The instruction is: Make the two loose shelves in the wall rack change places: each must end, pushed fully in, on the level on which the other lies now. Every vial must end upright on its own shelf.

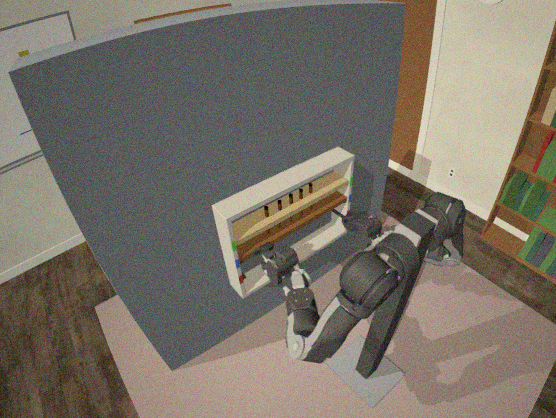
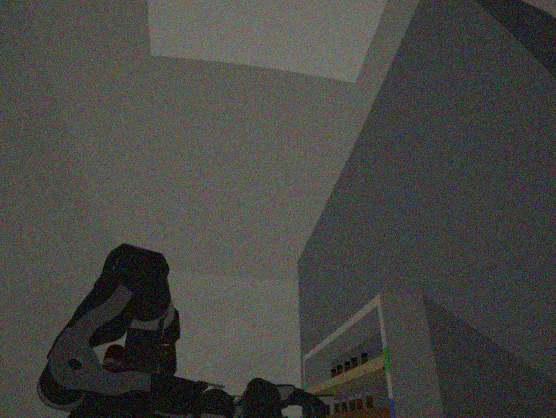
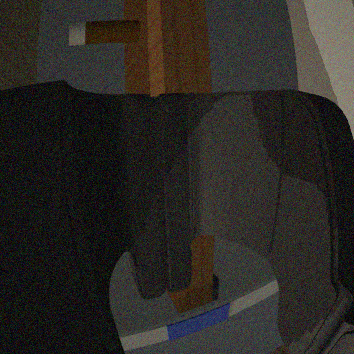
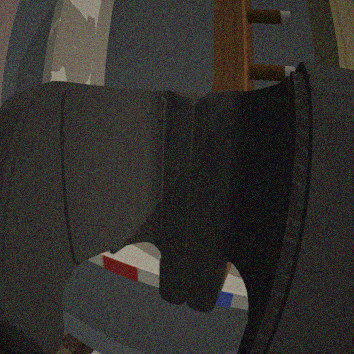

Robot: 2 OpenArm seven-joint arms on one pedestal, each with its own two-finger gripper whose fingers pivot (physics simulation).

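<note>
The light wood shelf [image 1: 325,193] [image 2: 370,367] [image 4: 346,35] is at the green marks, with several upright dark vials [image 1: 291,199] [image 2: 364,357]. Below it, near the blue marks, is the brown shelf [image 1: 320,213] [image 2: 377,412] [image 3: 185,50] [image 4: 229,45], also with several upright vials [image 2: 369,401] [image 3: 112,32] [image 4: 270,72]. My left gripper [image 1: 258,249] [image 3: 167,294] is shut and empty, close to the brown shelf's left end. My right gripper [image 1: 334,211] [image 4: 186,302] is shut and empty near that shelf's right end. Whether the fingers touch the shelf is unclear; the hands hide parts of it.
The white wall rack [image 1: 284,182] is fixed to a grey wall [image 1: 200,125]. Its side carries a green mark [image 1: 234,246] [image 2: 386,360], a blue mark [image 1: 237,263] [image 3: 199,322] [image 4: 224,300] and a red mark [image 1: 241,279] [image 4: 120,268]. The rack's bottom board [image 1: 325,239] lies below both shelves.
</note>
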